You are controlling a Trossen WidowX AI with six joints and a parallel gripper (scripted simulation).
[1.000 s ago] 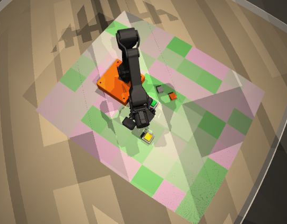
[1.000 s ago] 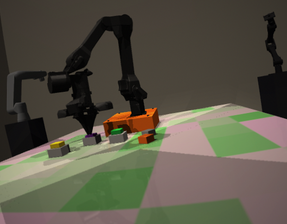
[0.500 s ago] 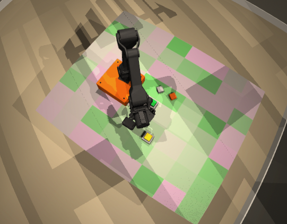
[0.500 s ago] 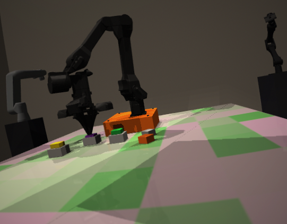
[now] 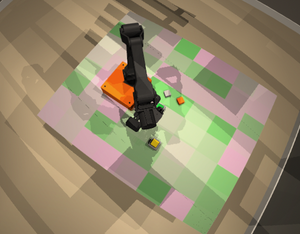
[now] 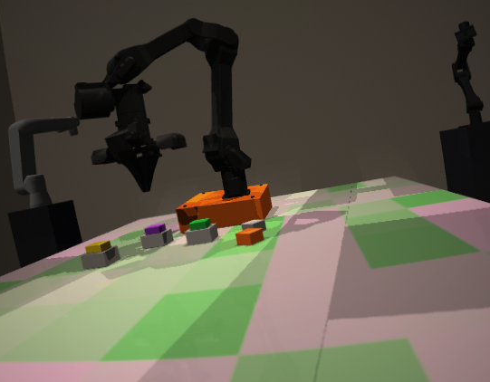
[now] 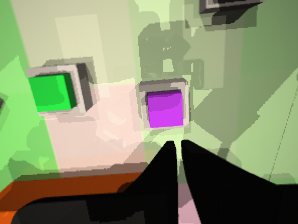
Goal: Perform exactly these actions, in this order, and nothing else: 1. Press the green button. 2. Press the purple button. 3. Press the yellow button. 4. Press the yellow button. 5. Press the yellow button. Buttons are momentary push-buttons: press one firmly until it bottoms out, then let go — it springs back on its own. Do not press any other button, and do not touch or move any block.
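My gripper tip is now 100 mm short of the yellow button, 80 mm above it and 70 mm to the left of it. From my gripper tip the other things lie so: green button: 100 mm to the left, 80 mm below, 40 mm ahead; then purple button: 80 mm below; then grey block: 200 mm to the left, 100 mm below, 30 mm ahead.
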